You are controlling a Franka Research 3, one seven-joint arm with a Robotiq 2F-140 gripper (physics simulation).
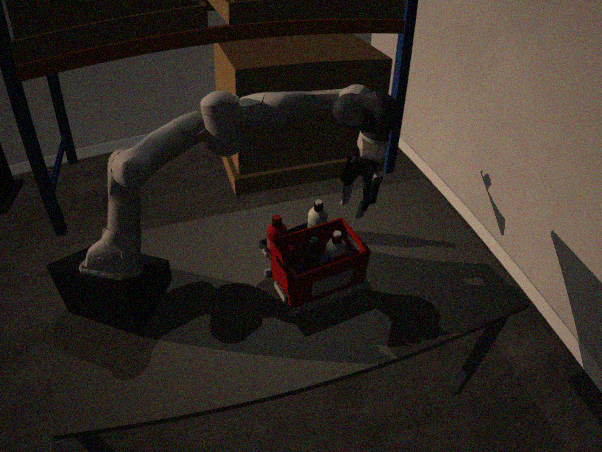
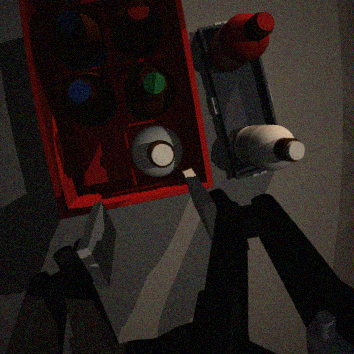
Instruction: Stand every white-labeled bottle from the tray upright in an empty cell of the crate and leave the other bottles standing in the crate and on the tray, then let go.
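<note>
The red crate holds an upright white bottle in its corner cell nearest the gripper on the tray side. Beside the crate, the dark tray bears a white bottle with a white cap at its near end and a red bottle at its far end, both standing. My gripper is open and empty, above and just outside the crate's near end. The other cell at that end shows no bottle. The bottles' labels are too dark to read.
Other crate cells hold bottles with a green cap, a blue cap, another blue cap and a red cap. A large cardboard box and a rack's blue post stand behind. A wall rises at right.
</note>
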